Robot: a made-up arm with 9 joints. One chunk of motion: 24 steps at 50 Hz.
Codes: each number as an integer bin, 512 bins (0 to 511) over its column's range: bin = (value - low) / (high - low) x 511, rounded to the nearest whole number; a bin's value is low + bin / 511 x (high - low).
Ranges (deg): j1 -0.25..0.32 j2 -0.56..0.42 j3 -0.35..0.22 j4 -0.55..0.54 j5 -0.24..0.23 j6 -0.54..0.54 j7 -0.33..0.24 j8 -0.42..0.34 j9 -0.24..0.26
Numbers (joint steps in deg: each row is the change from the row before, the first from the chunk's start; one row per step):
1: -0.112 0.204 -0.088 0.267 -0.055 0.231 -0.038 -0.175 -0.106
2: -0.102 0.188 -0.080 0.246 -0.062 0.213 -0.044 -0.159 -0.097
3: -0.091 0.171 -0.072 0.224 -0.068 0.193 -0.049 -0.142 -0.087
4: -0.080 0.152 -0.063 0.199 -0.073 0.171 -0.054 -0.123 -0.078
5: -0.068 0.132 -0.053 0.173 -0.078 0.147 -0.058 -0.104 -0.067
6: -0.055 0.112 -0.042 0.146 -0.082 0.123 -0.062 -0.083 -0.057
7: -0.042 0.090 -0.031 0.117 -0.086 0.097 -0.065 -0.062 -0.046
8: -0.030 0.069 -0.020 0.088 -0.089 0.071 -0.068 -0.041 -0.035
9: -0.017 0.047 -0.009 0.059 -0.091 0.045 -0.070 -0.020 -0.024
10: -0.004 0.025 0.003 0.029 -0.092 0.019 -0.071 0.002 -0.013
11: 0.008 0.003 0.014 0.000 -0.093 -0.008 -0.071 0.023 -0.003
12: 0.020 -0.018 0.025 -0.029 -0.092 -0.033 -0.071 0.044 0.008
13: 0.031 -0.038 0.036 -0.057 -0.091 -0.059 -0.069 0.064 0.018
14: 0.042 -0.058 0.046 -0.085 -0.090 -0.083 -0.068 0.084 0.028
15: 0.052 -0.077 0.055 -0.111 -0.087 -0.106 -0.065 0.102 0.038
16: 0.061 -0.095 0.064 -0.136 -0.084 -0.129 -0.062 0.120 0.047
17: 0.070 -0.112 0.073 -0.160 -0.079 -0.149 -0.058 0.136 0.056
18: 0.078 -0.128 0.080 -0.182 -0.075 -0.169 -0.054 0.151 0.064
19: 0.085 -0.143 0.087 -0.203 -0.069 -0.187 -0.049 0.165 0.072
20: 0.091 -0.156 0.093 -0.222 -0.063 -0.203 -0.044 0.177 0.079
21: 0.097 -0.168 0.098 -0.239 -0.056 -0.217 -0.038 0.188 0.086
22: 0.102 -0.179 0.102 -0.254 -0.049 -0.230 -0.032 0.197 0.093
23: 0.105 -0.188 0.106 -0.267 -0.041 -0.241 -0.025 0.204 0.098
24: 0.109 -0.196 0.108 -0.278 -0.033 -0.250 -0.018 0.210 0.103
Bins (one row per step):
1: 124 398 235 383 201 365 262 165 137
2: 133 390 242 373 194 356 256 175 146
3: 143 381 249 363 187 347 252 187 156
4: 152 371 257 351 182 336 247 200 166
5: 163 361 266 339 176 325 244 212 177
6: 175 350 276 326 172 314 240 227 187
7: 186 339 286 313 167 301 238 241 198
8: 197 328 296 299 164 289 235 255 210
9: 209 317 306 286 162 277 233 269 221
10: 221 305 316 271 161 264 232 284 232
11: 231 294 326 258 160 252 232 298 242
12: 242 283 336 244 161 240 232 312 253
13: 252 272 346 231 162 228 234 325 264
14: 262 262 355 218 163 216 235 339 274
15: 271 252 363 206 166 205 238 351 284
16: 279 242 371 194 170 194 240 363 293
17: 287 234 379 183 175 185 244 374 303
18: 294 225 385 173 179 176 247 384 311
19: 300 217 392 163 186 167 252 393 319
20: 306 211 397 154 192 159 256 401 326
21: 311 204 402 146 200 153 262 409 333
22: 316 199 405 139 208 147 267 415 340
23: 318 194 409 133 216 141 273 420 345
24: 322 190 411 128 225 137 280 424 351

